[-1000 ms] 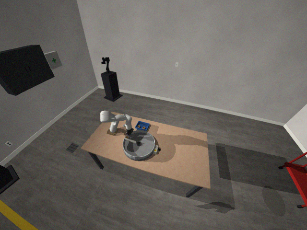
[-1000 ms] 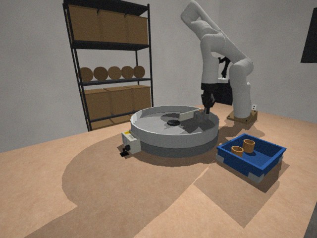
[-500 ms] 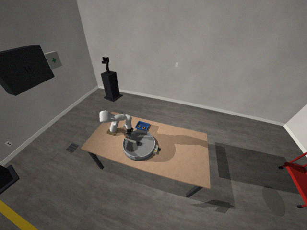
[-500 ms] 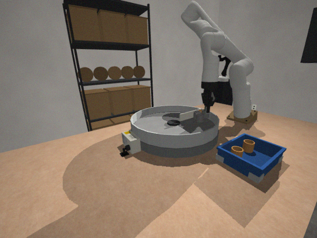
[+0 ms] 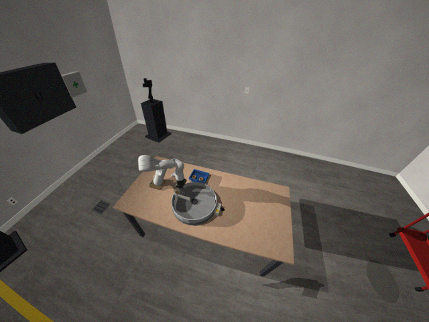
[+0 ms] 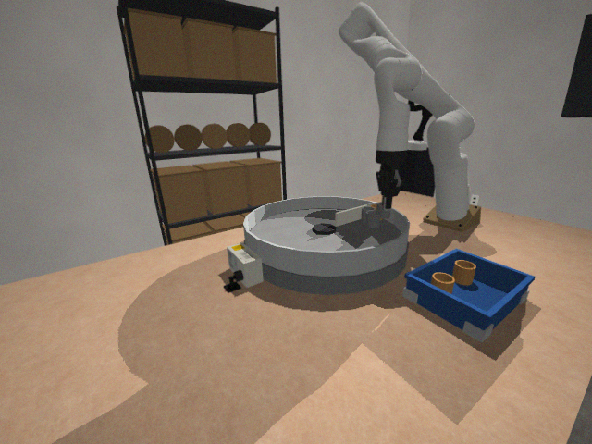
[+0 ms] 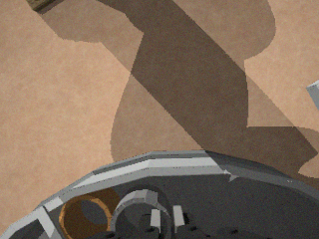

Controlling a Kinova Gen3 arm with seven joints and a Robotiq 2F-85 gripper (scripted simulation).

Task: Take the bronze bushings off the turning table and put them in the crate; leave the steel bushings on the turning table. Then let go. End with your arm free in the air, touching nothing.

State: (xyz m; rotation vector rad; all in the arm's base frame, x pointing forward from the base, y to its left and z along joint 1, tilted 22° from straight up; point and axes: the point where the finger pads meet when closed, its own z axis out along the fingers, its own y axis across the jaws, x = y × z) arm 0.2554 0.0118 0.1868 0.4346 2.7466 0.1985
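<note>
Right now my hand is 170 mm short of the grey turning table, 60 mm above it and 40 mm to the left of it. Round my hand: blue crate: 270 mm to the left, 90 mm below, 30 mm ahead.
</note>
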